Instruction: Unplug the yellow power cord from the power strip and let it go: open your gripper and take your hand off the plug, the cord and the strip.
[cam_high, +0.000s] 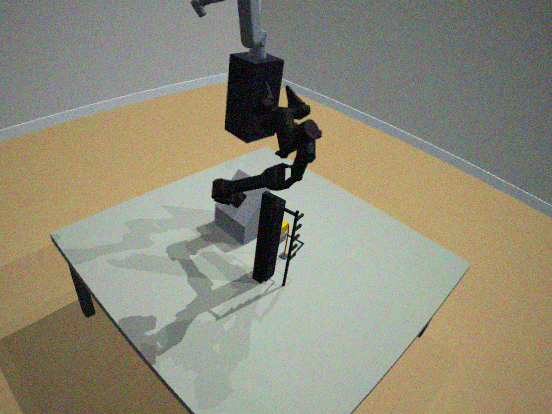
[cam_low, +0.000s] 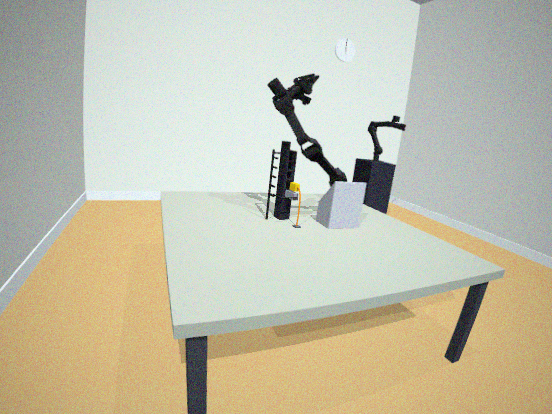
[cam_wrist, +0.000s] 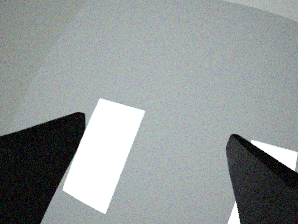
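Now: gripper tip 52 cm above the yellow plug, 7 cm short of it and 3 cm to the right of it. From my gripper tip the other things lie so: thin black rack: 54 cm below, 17 cm ahead.
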